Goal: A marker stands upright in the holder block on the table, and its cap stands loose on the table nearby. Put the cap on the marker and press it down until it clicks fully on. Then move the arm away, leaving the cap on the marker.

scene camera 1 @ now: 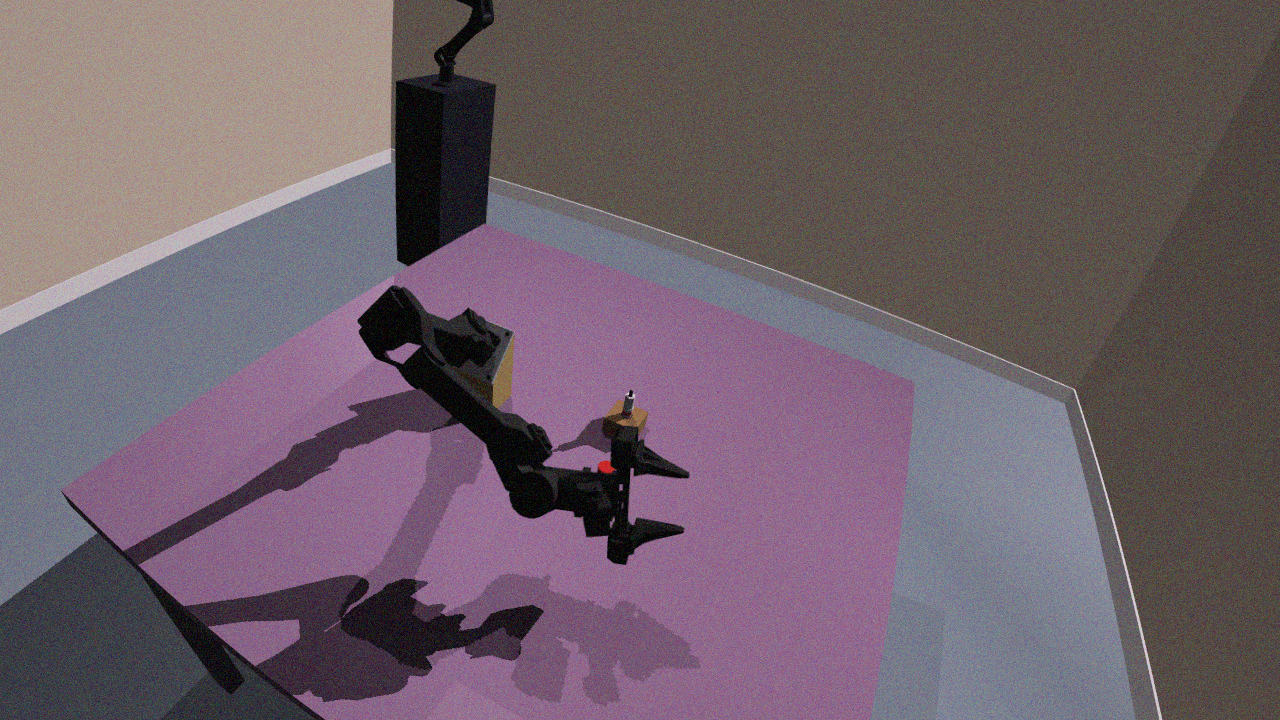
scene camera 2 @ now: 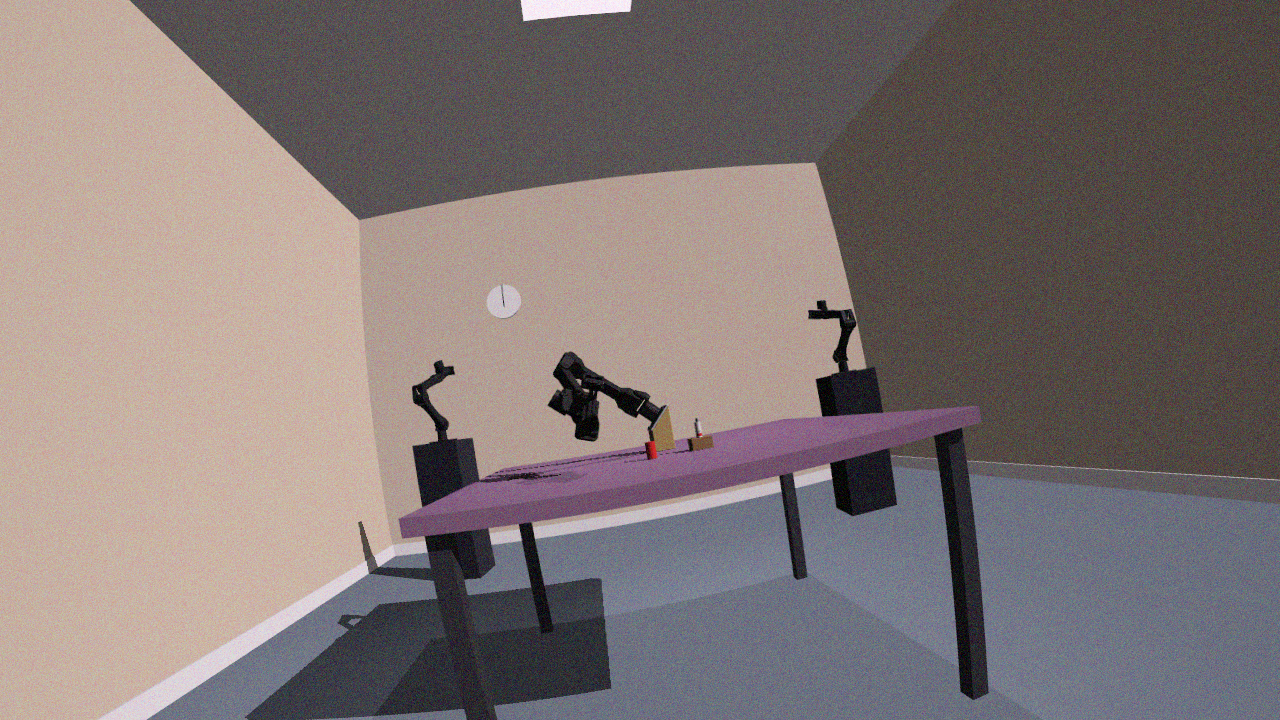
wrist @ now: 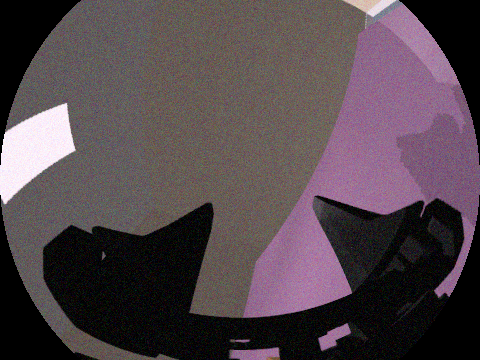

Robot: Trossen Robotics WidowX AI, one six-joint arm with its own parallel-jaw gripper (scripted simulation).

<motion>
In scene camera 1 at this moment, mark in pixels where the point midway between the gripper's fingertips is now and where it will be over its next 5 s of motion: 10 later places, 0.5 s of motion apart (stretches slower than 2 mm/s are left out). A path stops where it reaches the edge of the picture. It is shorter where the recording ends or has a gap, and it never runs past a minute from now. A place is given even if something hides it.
My gripper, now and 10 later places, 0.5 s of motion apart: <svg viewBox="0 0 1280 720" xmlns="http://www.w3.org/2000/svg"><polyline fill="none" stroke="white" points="686,503 705,485 664,452 617,439 612,448 608,461 607,471 604,480 603,481 605,468 609,454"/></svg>
</motion>
